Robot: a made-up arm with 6 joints.
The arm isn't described. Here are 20 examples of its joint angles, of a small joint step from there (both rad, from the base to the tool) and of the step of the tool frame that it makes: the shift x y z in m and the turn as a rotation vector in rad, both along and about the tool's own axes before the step.
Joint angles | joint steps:
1: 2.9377 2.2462 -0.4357 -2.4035 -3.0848 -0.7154 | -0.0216 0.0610 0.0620 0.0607 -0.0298 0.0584
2: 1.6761 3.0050 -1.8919 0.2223 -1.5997 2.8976 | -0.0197 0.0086 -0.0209 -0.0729 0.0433 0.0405
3: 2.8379 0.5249 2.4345 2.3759 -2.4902 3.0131 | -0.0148 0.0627 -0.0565 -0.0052 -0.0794 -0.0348
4: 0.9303 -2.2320 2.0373 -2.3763 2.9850 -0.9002 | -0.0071 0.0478 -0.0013 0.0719 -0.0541 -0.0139
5: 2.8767 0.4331 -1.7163 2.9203 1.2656 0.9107 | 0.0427 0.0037 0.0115 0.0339 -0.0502 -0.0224
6: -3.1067 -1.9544 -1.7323 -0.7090 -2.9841 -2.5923 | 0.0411 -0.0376 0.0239 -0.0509 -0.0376 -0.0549
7: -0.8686 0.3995 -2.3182 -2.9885 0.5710 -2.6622 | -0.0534 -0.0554 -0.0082 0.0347 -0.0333 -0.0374
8: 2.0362 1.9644 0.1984 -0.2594 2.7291 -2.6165 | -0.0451 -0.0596 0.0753 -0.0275 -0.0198 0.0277
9: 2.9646 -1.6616 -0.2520 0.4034 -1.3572 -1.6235 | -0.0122 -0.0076 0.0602 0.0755 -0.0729 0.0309
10: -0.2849 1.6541 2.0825 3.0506 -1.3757 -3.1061 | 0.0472 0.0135 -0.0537 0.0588 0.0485 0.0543
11: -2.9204 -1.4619 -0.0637 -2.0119 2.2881 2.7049 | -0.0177 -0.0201 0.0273 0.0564 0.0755 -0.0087
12: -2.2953 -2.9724 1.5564 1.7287 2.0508 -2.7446 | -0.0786 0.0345 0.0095 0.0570 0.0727 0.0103
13: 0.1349 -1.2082 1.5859 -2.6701 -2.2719 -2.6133 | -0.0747 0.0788 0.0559 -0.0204 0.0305 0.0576
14: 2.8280 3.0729 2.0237 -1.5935 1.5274 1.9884 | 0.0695 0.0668 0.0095 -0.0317 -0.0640 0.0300
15: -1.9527 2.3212 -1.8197 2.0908 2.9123 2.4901 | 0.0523 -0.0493 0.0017 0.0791 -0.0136 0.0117
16: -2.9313 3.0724 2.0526 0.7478 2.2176 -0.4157 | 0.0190 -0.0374 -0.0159 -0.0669 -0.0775 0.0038
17: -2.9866 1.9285 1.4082 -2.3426 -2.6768 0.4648 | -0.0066 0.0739 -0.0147 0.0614 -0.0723 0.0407
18: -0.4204 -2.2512 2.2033 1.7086 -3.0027 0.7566 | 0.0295 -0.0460 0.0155 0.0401 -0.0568 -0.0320
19: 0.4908 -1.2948 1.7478 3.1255 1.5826 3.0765 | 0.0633 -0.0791 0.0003 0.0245 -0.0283 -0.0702
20: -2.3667 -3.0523 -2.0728 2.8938 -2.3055 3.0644 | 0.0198 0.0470 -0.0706 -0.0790 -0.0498 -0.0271
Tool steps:
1: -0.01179 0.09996 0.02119 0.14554 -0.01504 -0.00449
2: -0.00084 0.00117 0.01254 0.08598 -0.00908 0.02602
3: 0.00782 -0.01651 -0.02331 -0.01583 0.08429 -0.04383
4: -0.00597 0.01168 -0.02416 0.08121 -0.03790 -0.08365
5: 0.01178 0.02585 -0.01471 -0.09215 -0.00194 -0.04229
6: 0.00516 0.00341 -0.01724 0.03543 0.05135 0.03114
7: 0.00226 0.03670 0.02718 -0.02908 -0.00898 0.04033
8: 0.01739 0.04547 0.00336 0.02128 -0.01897 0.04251
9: 0.00991 0.00526 -0.03732 0.01733 0.08085 0.03306
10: -0.02337 0.00470 -0.02972 -0.01803 -0.08609 0.08586
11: -0.02103 -0.00032 -0.01329 0.06096 -0.03359 -0.04640
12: 0.03063 0.02504 0.04527 0.00569 -0.15518 0.03906
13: -0.08811 0.00335 0.05001 0.05009 0.05816 0.18186
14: 0.05086 0.00865 0.04596 -0.00207 0.00399 -0.04866
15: 0.04389 0.02099 -0.01019 0.02134 -0.02409 -0.11680
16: 0.01266 0.00997 -0.01548 0.10821 -0.09368 0.02018
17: 0.04136 0.01203 -0.01717 0.00646 -0.13150 -0.00332
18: 0.00584 0.00363 0.01969 -0.00834 -0.06531 -0.09776
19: -0.04598 -0.02855 0.05117 0.08704 -0.04211 -0.04481
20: 0.04019 -0.00002 -0.00919 0.05644 0.02725 0.01399
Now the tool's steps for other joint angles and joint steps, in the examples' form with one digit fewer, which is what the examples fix.
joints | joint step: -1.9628 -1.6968 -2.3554 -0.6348 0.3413 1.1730 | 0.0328 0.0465 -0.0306 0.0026 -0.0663 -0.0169
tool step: -0.0006 0.0076 -0.0184 -0.0724 -0.0057 -0.0429
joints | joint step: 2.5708 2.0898 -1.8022 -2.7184 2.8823 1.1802 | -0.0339 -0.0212 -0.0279 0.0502 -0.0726 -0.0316
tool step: -0.0088 0.0423 0.0002 -0.0296 0.0067 -0.0444
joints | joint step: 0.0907 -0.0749 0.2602 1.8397 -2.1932 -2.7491 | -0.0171 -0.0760 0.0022 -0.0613 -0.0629 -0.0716
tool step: -0.0056 -0.0934 -0.0118 0.0336 0.0385 0.0334
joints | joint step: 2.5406 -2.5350 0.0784 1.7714 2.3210 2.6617 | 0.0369 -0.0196 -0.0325 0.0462 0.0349 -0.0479
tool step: 0.0089 -0.0493 -0.0114 -0.0114 -0.0342 -0.0999
